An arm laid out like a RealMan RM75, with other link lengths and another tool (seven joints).
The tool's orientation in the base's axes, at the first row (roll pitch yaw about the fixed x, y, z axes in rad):
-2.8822 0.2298 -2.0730
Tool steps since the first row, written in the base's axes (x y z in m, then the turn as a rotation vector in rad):
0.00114 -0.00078 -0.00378 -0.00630 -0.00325 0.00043
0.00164 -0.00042 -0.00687 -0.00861 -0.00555 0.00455
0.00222 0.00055 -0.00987 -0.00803 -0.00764 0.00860
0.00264 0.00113 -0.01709 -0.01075 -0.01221 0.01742
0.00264 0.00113 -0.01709 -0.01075 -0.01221 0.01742
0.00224 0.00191 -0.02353 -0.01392 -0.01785 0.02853
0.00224 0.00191 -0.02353 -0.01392 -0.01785 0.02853
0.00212 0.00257 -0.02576 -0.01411 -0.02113 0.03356
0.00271 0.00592 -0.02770 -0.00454 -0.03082 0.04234
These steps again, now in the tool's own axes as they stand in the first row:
0.00099 -0.00039 0.00388 0.00563 0.00337 -0.00271
0.00115 0.00016 0.00698 0.00774 0.00305 -0.00752
0.00074 0.00093 0.01006 0.00833 0.00048 -0.01128
0.00169 0.00269 0.01704 0.01149 -0.00185 -0.02080
0.00169 0.00269 0.01704 0.01149 -0.00185 -0.02080
0.00268 0.00503 0.02302 0.01526 -0.00494 -0.03270
0.00268 0.00503 0.02302 0.01526 -0.00494 -0.03270
0.00268 0.00602 0.02512 0.01700 -0.00774 -0.03772
-0.00001 0.00776 0.02738 0.01879 -0.02277 -0.04349

